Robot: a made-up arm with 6 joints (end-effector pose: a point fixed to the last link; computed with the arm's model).
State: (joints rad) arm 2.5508 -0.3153 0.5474 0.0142 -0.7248 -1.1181
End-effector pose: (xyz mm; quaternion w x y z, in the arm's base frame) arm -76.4 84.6 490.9 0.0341 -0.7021 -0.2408 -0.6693
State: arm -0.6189 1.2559 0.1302 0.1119 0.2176 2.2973
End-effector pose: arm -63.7 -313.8 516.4 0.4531 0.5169 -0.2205 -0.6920
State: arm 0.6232 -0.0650 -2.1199 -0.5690 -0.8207 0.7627
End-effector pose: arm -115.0 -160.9 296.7 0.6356 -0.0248 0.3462 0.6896
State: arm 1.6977 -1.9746 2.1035 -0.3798 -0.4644 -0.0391
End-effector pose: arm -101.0 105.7 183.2 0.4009 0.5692 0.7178 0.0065
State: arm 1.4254 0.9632 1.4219 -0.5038 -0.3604 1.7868
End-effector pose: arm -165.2 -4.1 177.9 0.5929 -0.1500 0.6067 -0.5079
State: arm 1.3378 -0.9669 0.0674 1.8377 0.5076 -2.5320
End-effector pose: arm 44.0 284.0 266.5 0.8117 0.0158 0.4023 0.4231
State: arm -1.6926 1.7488 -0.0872 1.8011 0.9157 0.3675
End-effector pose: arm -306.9 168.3 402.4 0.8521 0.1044 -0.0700 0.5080
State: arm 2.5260 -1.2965 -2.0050 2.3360 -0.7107 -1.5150
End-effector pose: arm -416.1 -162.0 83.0 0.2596 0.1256 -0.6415 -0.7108
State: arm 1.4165 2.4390 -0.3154 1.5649 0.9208 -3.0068
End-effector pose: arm -67.0 -141.1 696.0 0.0927 0.5976 0.0924 0.7911
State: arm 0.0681 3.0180 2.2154 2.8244 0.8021 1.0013
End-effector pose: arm -86.7 276.7 662.2 0.2135 -0.2770 -0.9169 -0.1922
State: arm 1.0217 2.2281 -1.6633 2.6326 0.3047 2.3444
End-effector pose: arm 126.2 103.7 914.4 0.6349 0.7394 -0.0338 0.2213
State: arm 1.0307 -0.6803 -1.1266 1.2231 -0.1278 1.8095
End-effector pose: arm 357.7 -259.5 317.1 0.7520 -0.1123 -0.1169 -0.6390
